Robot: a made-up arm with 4 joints.
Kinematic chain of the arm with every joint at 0, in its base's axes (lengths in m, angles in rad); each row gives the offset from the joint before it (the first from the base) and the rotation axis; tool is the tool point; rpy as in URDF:
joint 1: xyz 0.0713 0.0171 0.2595 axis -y
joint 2: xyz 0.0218 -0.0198 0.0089 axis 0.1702 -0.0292 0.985
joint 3: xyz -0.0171 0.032 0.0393 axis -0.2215 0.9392 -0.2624
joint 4: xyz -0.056 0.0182 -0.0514 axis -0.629 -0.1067 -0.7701
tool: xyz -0.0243 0.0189 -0.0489 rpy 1.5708 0 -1.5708
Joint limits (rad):
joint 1: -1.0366..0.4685
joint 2: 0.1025..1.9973
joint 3: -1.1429..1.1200
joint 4: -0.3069..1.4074
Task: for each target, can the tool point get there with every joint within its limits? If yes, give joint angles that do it. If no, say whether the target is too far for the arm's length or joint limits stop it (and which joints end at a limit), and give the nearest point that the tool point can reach.
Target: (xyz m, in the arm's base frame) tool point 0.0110 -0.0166 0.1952
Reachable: yes | joints -0.1502 1.3085 -0.3688 0.9756
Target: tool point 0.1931 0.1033 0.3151
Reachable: no: joint limits stop it (at a limit: joint 1, joint 2, joint 3) | nearest point 0.1442 0.0733 0.2312 | short by 0.102 m
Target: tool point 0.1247 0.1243 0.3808
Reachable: no: joint limits stop it (at a limit: joint 1, joint 2, joint 3, joint 4) | nearest point 0.0609 0.0760 0.3968 | short by 0.082 m
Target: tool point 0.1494 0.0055 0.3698
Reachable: no: joint limits stop it (at a limit: joint 1, joint 3, joint 4) | nearest point 0.0500 0.0149 0.3959 | short by 0.103 m
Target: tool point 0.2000 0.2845 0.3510
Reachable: no: too far | nearest point 0.1359 0.0869 0.2246 | short by 0.243 m
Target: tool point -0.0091 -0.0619 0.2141
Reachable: yes | joints 0.1220 0.9234 0.3770 1.1845
